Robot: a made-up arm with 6 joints.
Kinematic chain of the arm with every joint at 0, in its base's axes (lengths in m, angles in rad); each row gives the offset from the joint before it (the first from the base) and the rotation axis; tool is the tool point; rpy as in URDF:
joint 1: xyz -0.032 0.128 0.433 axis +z
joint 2: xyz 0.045 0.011 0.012 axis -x
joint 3: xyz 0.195 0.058 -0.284 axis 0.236 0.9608 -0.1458
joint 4: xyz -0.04 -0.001 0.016 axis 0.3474 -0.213 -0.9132
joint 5: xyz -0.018 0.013 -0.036 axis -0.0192 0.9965 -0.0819
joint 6: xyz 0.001 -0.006 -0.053 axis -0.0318 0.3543 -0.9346
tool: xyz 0.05 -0.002 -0.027 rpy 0 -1.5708 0
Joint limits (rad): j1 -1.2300..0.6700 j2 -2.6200..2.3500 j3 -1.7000..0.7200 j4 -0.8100..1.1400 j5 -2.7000..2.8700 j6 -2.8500..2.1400
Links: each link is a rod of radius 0.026 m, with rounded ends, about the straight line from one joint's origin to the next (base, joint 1, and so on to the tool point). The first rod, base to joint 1, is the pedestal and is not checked.
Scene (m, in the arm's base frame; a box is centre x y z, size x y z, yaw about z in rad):
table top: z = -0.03
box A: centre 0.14 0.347 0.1 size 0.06 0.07 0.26 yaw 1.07
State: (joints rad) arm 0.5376 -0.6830 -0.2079 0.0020 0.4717 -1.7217
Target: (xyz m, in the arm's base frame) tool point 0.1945 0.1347 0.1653
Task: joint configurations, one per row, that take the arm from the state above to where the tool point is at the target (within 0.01 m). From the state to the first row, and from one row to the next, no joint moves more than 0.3 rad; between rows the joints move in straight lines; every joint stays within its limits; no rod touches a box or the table.
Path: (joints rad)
1: 0.2777 -0.7534 -0.0990 0.0572 0.4082 -1.7507
2: 0.0177 -0.8239 0.0098 0.1123 0.3446 -1.7796
3: -0.2422 -0.8943 0.1187 0.1675 0.2811 -1.8086
4: -0.5022 -0.9647 0.2276 0.2226 0.2176 -1.8375
5: -0.7621 -1.0352 0.3364 0.2778 0.1541 -1.8665
6: -0.8164 -0.7445 0.3511 0.1661 0.3172 -1.8725
7: -0.8706 -0.4539 0.3657 0.0545 0.4803 -1.8785
8: -0.9249 -0.1633 0.3803 -0.0571 0.6435 -1.8845

